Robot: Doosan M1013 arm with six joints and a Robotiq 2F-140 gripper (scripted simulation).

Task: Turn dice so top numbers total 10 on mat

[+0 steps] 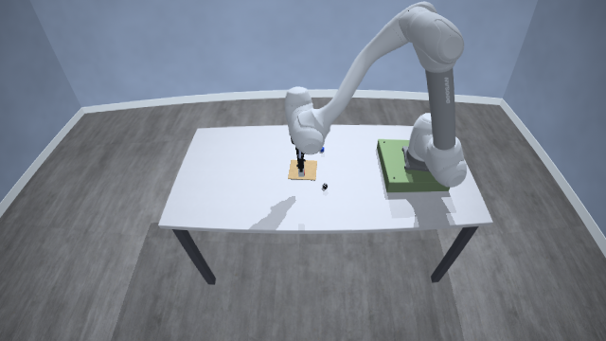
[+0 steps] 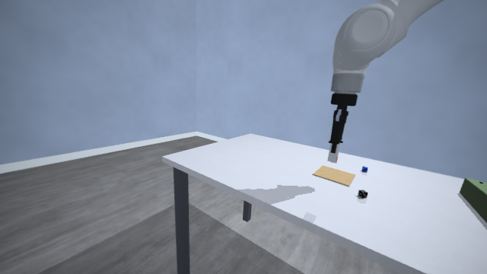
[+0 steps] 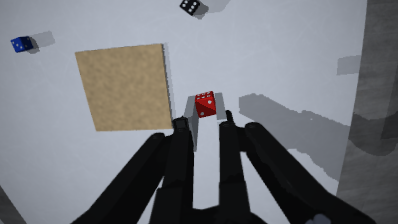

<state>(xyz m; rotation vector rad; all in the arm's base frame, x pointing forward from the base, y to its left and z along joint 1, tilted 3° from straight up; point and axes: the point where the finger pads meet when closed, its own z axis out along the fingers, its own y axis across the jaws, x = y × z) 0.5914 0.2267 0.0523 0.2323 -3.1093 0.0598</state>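
Now: the red die 30 mm below my hand. From my hand the other things lie so: black die (130 mm below, 110 mm behind, 20 mm to the right); blue die (290 mm to the right, 130 mm below, 60 mm behind); tan mat (130 mm to the right, 130 mm below, 20 mm ahead).
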